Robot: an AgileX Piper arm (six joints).
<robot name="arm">
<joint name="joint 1" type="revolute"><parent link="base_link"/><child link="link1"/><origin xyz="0.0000 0.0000 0.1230" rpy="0.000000 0.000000 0.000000"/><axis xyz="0 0 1"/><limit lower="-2.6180" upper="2.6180"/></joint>
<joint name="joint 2" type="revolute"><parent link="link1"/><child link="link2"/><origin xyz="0.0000 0.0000 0.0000" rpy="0.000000 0.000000 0.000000"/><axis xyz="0 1 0"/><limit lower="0.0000" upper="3.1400"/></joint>
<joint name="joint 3" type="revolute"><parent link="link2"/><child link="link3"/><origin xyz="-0.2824 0.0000 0.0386" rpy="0.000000 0.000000 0.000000"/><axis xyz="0 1 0"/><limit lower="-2.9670" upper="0.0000"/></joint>
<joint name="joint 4" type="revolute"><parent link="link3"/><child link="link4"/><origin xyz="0.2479 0.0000 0.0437" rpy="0.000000 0.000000 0.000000"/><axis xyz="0.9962 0 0.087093"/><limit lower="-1.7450" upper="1.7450"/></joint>
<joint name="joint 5" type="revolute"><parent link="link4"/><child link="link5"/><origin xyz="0.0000 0.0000 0.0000" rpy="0.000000 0.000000 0.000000"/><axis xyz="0 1 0"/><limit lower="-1.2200" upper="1.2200"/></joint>
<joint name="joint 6" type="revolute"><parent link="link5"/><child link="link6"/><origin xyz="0.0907 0.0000 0.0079" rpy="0.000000 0.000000 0.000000"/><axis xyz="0.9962 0 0.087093"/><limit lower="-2.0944" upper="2.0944"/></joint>
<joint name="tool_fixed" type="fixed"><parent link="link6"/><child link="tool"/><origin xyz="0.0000 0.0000 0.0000" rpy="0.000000 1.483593 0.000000"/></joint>
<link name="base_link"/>
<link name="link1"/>
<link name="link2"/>
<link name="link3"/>
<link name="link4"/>
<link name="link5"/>
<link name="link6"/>
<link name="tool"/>
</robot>
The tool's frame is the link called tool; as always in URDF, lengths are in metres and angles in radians.
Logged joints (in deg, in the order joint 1, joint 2, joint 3, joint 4, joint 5, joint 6), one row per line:
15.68 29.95 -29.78 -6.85 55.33 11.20
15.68 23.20 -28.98 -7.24 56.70 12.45
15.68 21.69 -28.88 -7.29 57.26 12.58
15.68 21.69 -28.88 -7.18 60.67 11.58
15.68 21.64 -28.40 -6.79 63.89 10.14
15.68 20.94 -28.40 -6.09 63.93 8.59
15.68 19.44 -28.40 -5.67 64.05 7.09
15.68 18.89 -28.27 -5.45 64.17 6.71
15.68 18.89 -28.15 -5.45 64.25 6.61
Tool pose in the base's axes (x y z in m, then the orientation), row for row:
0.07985 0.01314 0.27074 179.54 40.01 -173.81
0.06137 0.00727 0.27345 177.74 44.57 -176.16
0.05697 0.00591 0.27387 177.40 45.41 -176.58
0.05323 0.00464 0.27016 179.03 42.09 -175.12
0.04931 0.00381 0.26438 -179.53 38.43 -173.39
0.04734 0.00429 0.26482 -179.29 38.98 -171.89
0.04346 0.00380 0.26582 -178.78 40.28 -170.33
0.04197 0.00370 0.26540 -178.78 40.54 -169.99
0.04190 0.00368 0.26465 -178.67 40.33 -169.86
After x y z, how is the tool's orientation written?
As angles about the fixed x, y, z axes (roll, pitch, yaw), in degrees.
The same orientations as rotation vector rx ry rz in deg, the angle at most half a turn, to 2 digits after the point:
-7.77 139.82 3.31
-5.63 135.35 4.53
-5.29 134.51 4.73
-6.32 137.81 3.43
-7.96 141.37 2.27
-9.67 140.72 2.66
-11.23 139.29 2.84
-11.62 139.00 3.01
-11.75 139.19 2.92

